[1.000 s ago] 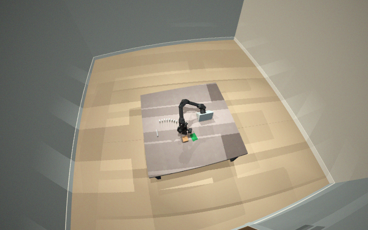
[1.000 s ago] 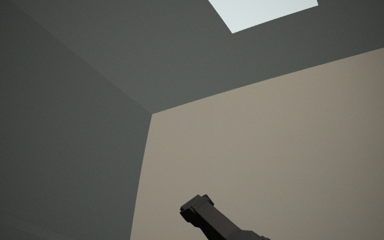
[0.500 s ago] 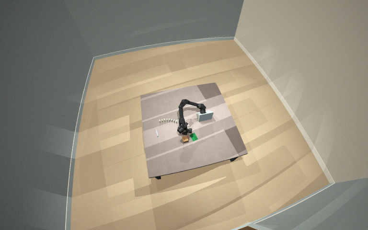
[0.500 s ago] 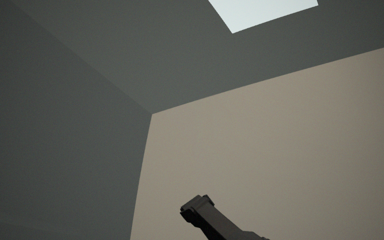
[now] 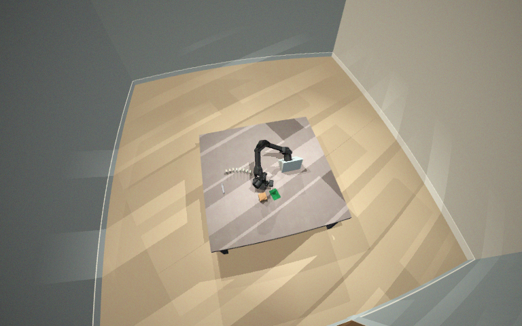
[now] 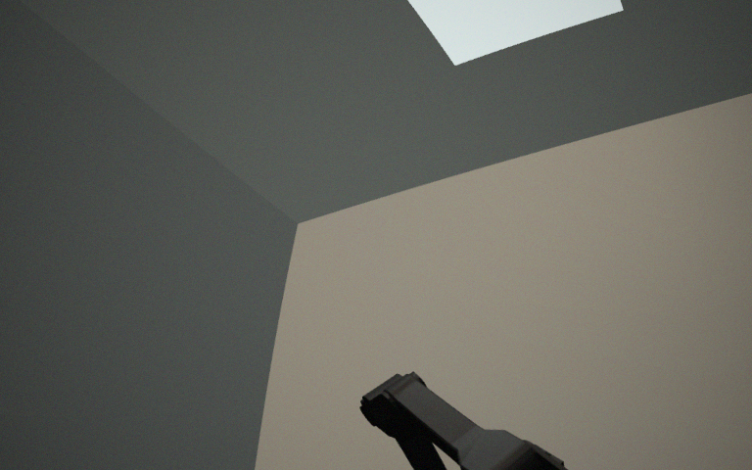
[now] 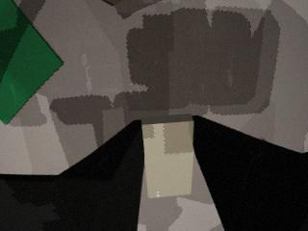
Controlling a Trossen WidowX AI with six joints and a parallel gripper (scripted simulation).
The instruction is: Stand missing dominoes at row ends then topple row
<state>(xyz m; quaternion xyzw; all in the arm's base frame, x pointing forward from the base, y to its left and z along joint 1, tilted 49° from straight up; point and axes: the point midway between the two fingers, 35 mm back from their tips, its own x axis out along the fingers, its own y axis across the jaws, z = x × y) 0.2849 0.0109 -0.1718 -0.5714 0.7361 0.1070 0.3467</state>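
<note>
Right now my gripper tip is 10 cm to the right of the green flat tile, 8 cm past it and 2 cm above it.
</note>
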